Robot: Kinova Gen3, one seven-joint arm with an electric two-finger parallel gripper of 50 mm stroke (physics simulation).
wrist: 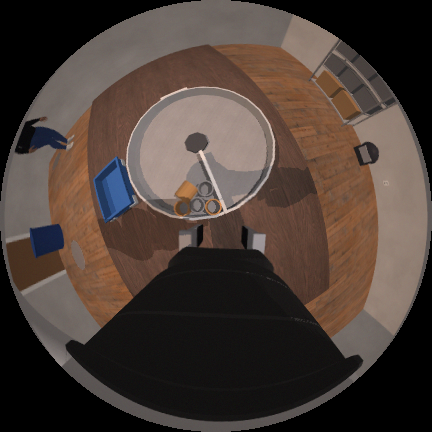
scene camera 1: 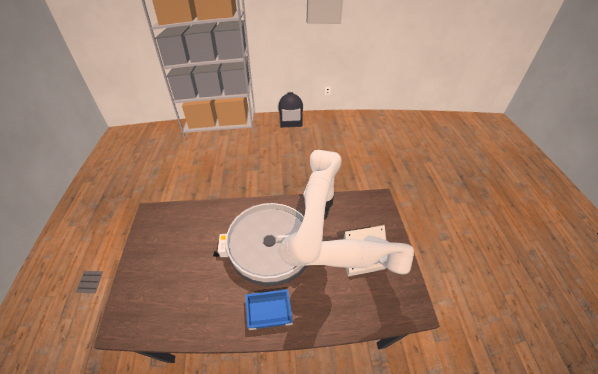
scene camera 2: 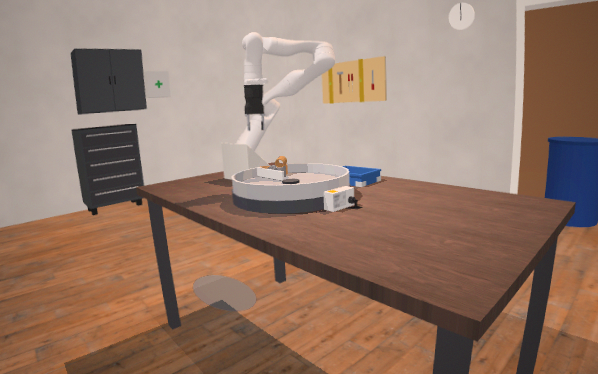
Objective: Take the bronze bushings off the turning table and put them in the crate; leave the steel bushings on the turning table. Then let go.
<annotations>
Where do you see a blue crate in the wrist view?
114,192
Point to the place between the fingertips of the gripper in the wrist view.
At 221,233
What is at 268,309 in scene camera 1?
A blue crate.
</annotations>
